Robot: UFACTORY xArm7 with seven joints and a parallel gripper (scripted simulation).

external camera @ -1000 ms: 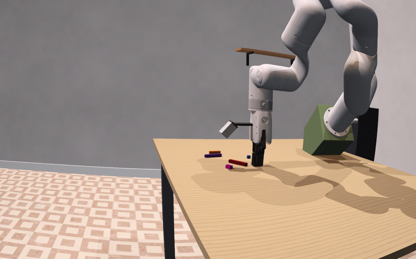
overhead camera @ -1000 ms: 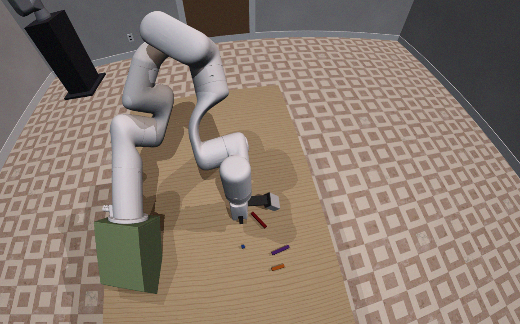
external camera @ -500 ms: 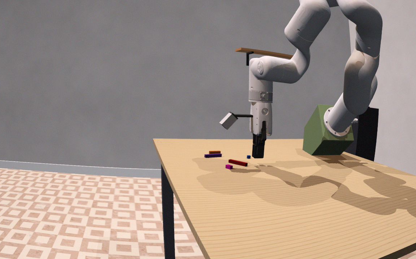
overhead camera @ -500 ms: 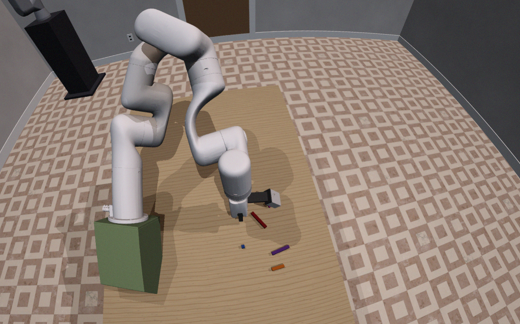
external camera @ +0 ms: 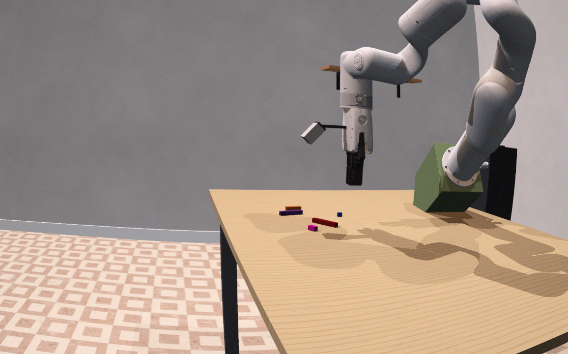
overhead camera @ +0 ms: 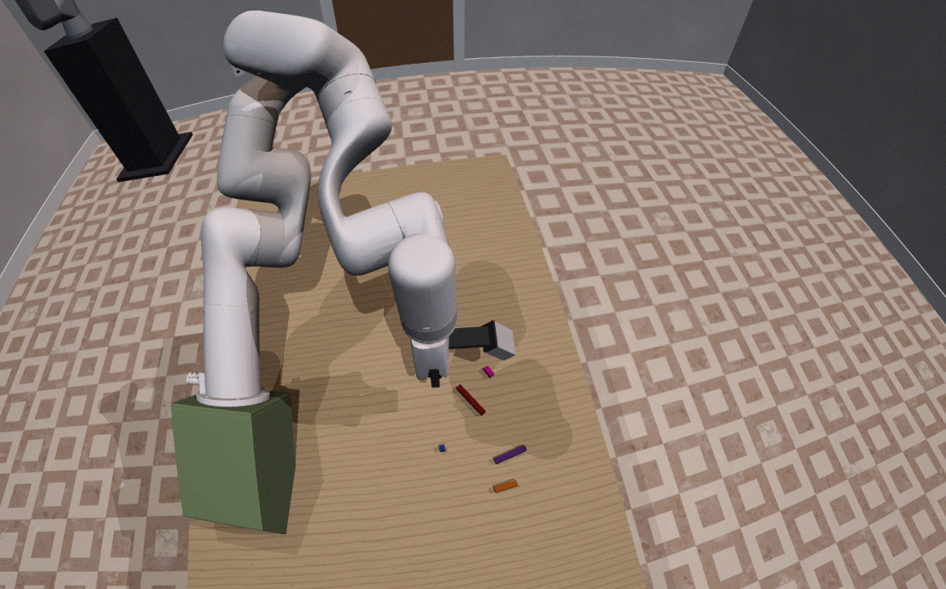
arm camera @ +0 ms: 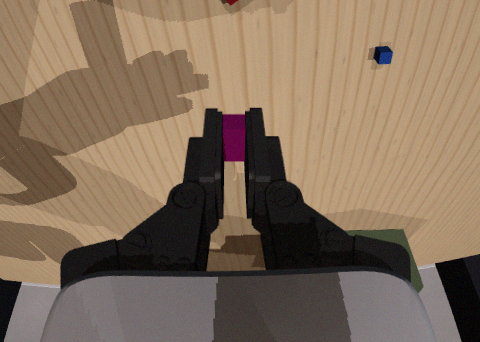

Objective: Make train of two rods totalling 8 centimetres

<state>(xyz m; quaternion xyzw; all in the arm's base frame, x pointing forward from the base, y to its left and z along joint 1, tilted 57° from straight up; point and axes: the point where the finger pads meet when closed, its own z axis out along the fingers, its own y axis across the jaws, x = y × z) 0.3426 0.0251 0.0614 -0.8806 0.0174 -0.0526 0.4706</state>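
My hand is 6 cm short of the red rod, 2 cm to the left of it and 11 cm above it. From my hand the other things lie so: magenta rod: 2 cm below; then small blue rod: 11 cm to the right, 11 cm below; then purple rod: 12 cm ahead, 13 cm to the right, 11 cm below.
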